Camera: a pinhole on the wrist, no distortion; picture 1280 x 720 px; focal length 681.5 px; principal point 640.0 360.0 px. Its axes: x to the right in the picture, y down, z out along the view. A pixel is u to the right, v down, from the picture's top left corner.
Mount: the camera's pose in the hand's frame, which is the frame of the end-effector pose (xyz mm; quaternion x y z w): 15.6 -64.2 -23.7 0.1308 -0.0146 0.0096 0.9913
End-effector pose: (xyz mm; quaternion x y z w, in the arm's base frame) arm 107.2 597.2 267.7 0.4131 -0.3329 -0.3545 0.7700
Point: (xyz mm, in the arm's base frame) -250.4 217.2 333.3
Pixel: 822.8 358.6
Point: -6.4 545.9 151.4
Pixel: outside the picture
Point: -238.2 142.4 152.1
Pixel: 858.4 91.1
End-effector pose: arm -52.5 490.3 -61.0 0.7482 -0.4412 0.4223 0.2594
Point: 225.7 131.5 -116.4
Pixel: 930.6 521.1
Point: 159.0 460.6 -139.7
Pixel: 595.3 148.6
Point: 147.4 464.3 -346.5
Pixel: 191.9 299.9
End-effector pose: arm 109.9 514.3 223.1 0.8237 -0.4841 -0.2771 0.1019
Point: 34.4 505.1 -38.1
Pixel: 809.3 569.5
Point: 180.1 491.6 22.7
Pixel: 1099.7 249.2
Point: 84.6 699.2 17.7
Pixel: 353.5 259.3
